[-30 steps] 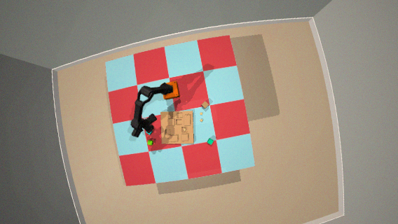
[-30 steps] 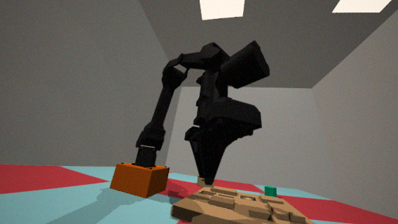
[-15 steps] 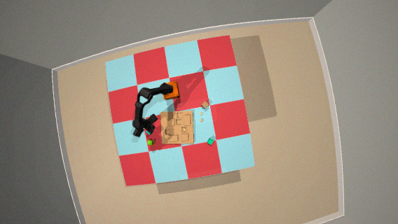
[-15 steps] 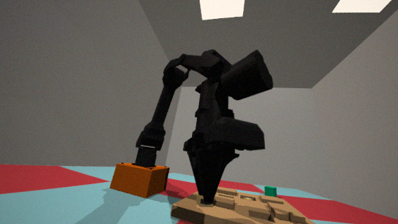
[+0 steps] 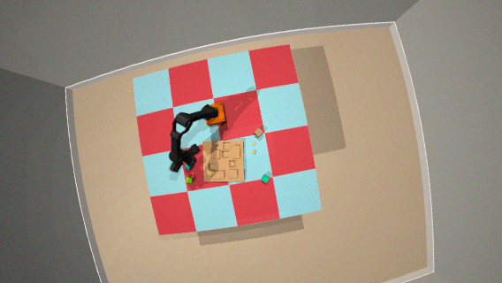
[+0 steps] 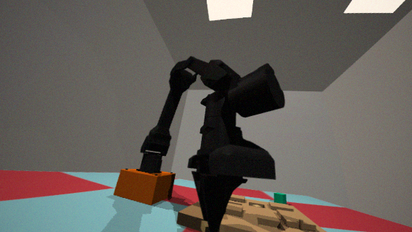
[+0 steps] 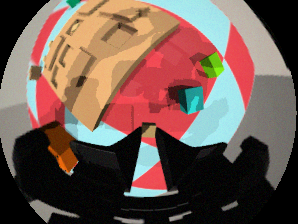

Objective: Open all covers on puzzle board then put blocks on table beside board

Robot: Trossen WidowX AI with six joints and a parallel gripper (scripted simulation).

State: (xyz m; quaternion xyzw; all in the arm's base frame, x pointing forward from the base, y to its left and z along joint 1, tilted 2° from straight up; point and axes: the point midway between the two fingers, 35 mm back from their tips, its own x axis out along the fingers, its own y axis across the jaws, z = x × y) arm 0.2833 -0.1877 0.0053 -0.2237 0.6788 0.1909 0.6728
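Now: the tan puzzle board 7 cm ahead of my gripper tip, 24 cm to the left of it and 2 cm below it. Also, from my gripper tip: brown block (13 cm behind, 49 cm to the left, 2 cm below); cyan block (9 cm ahead, 4 cm to the right, 3 cm below); bright green block (19 cm ahead, 4 cm to the right, 3 cm below).
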